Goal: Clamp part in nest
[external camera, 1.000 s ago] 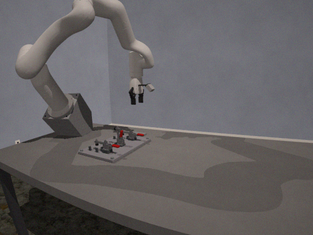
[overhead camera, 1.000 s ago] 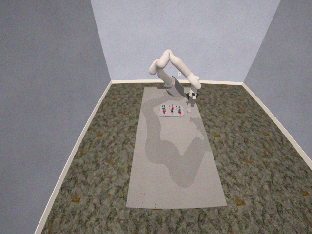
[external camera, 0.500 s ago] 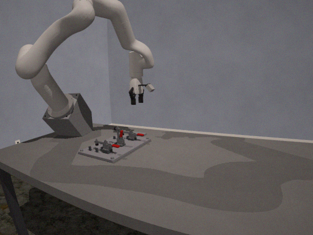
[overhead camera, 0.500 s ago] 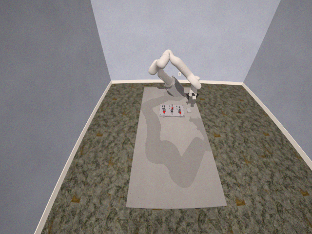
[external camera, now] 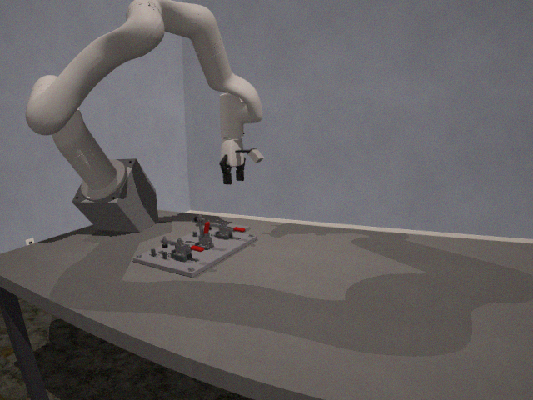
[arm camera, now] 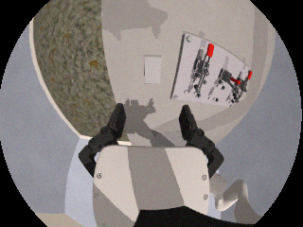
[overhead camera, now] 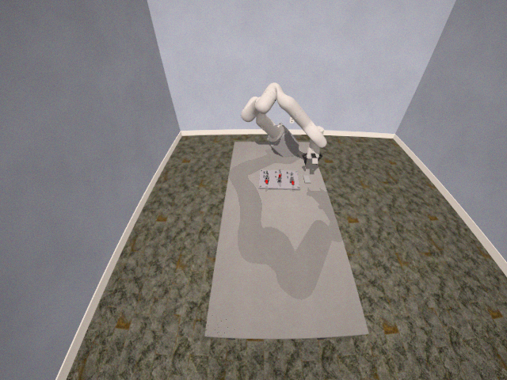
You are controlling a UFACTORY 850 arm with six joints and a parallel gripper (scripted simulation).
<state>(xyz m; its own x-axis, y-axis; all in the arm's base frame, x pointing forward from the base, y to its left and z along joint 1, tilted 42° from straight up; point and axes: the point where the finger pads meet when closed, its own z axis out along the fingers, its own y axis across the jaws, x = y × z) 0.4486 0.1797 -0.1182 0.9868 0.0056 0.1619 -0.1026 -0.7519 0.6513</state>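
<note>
The part lies 19 cm below my hand. Round my hand: fixture plate (2 cm behind, 25 cm to the right, 18 cm below).
</note>
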